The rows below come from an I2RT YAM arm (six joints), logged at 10 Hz.
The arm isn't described. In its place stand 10 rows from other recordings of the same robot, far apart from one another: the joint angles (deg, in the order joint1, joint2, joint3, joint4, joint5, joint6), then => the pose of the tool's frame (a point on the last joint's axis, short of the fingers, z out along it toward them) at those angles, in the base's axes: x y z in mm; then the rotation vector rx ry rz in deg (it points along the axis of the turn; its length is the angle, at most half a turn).
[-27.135, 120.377, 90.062, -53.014, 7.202, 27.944] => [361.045 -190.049 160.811 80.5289 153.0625 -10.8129]
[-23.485, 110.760, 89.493, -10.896, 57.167, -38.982] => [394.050 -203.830 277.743 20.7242 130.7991 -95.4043]
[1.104, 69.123, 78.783, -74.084, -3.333, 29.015] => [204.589 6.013 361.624 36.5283 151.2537 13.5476]
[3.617, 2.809, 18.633, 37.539, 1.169, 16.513] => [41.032 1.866 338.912 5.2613 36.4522 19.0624]
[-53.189, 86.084, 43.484, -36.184, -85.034, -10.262] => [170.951 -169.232 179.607 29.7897 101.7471 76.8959]
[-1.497, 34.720, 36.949, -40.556, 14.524, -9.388] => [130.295 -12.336 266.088 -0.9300 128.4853 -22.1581]
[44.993, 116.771, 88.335, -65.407, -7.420, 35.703] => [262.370 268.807 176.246 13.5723 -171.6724 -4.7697]
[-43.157, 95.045, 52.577, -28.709, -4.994, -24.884] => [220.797 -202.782 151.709 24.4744 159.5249 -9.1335]
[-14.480, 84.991, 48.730, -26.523, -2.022, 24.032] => [271.520 -68.821 182.519 49.8221 144.6016 5.7722]
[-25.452, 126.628, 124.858, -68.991, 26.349, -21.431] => [407.786 -211.584 277.785 12.4432 166.1711 -46.9851]
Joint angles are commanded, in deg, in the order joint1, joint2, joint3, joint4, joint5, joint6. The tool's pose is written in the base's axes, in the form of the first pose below.
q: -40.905, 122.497, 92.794, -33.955, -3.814, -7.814
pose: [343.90 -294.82 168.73 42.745 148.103 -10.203]
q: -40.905, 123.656, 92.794, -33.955, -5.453, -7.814
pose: [345.32 -294.70 160.04 42.472 148.745 -7.541]
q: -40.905, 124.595, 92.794, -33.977, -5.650, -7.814
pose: [345.90 -295.04 152.91 42.707 149.539 -6.773]
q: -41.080, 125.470, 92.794, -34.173, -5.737, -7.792
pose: [345.19 -296.19 146.13 43.280 150.382 -6.120]
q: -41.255, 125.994, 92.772, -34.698, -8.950, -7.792
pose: [344.97 -295.22 141.90 42.700 150.331 -1.528]
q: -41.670, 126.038, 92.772, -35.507, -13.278, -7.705
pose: [343.39 -294.68 141.48 42.101 149.447 4.267]
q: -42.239, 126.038, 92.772, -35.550, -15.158, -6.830
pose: [341.07 -297.11 141.72 43.305 148.291 6.701]
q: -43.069, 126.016, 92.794, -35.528, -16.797, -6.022
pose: [337.40 -301.31 142.27 44.772 147.019 8.660]
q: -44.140, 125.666, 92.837, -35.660, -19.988, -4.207
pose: [332.65 -305.86 145.61 47.095 144.521 12.606]
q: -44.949, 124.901, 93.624, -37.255, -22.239, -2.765
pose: [328.52 -308.90 154.57 49.051 142.792 15.553]
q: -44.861, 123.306, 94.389, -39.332, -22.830, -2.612
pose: [327.30 -306.23 168.98 48.748 142.356 16.162]
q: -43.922, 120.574, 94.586, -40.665, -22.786, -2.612
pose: [328.75 -297.46 189.30 46.784 141.703 15.433]
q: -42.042, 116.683, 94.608, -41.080, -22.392, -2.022
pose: [333.19 -282.19 217.52 43.610 139.968 13.759]
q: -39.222, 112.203, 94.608, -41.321, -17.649, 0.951
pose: [337.75 -261.74 248.63 43.887 138.231 8.042]
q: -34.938, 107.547, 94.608, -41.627, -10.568, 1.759
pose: [343.94 -232.31 280.03 41.052 137.214 -0.369]
